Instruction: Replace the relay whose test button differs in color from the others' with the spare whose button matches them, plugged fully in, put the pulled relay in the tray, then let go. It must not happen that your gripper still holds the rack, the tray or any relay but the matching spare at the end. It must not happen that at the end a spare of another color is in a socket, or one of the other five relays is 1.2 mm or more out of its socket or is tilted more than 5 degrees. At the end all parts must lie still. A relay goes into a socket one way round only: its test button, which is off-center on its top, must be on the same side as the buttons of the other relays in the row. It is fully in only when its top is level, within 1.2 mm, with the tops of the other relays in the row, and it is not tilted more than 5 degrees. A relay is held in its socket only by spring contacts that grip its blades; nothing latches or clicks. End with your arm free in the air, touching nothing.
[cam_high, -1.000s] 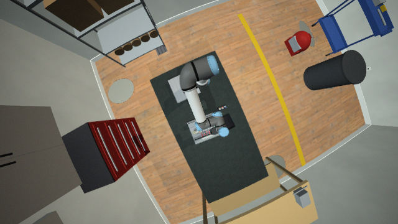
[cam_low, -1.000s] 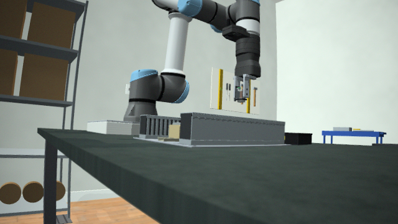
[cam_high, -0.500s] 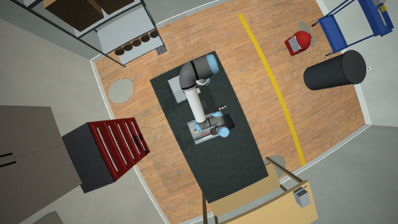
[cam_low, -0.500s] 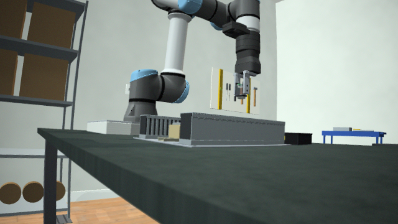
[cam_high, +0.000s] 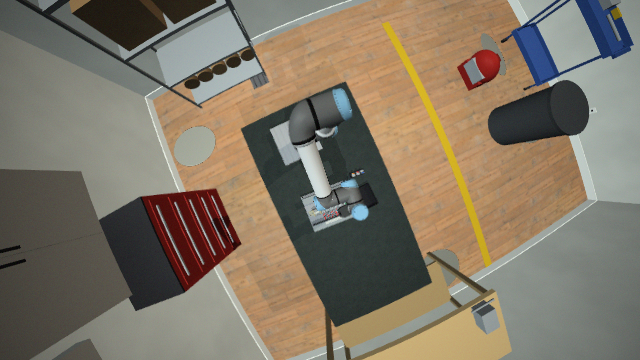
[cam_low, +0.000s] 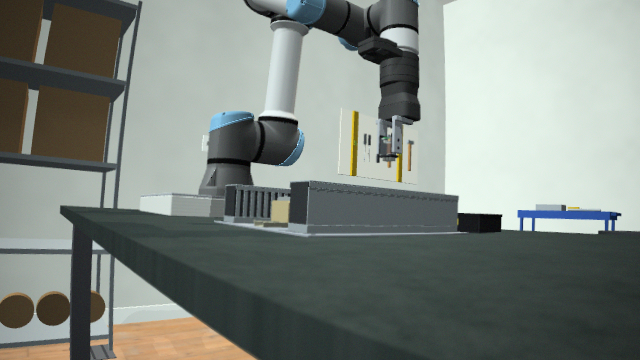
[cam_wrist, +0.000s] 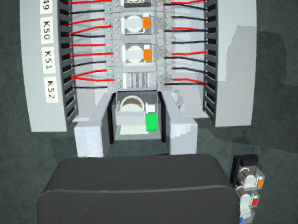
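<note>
The tray is 10 mm ahead of my hand, 170 mm to the left of it and 140 mm below it. Also, from my hand: panel 10 mm ahead, 100 mm to the right, 150 mm below; then white relay 10 mm below.
</note>
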